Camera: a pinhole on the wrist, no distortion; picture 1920 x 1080 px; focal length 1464.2 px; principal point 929.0 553.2 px. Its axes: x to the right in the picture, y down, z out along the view. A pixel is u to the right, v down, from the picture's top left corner.
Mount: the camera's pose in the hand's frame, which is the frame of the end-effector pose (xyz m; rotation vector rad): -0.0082 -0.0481 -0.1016 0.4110 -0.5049 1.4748
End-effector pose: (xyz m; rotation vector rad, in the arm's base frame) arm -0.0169 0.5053 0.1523 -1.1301 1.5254 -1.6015
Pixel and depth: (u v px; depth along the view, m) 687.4 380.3 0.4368
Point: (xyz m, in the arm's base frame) 0.2172 0.4402 0.4919
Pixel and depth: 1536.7 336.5 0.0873
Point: -0.0172 0.5171 0.2189
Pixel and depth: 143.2 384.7 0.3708
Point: 0.1144 0.5092 0.5641
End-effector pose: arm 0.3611 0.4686 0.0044 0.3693 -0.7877 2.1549
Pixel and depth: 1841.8 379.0 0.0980
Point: 0.4024 0.4840 0.0360
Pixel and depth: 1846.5 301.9 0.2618
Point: 0.3923 0.3762 0.1997
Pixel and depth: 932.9 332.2 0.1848
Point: 0.4732 0.5125 0.1111
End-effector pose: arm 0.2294 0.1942 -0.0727 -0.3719 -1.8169 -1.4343
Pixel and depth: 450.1 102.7 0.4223
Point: -0.1591 0.2075 -0.3003
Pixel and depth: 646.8 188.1 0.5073
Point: -0.1984 0.2905 -0.3213
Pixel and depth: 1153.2 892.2 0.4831
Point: 0.0384 0.4579 -0.3738
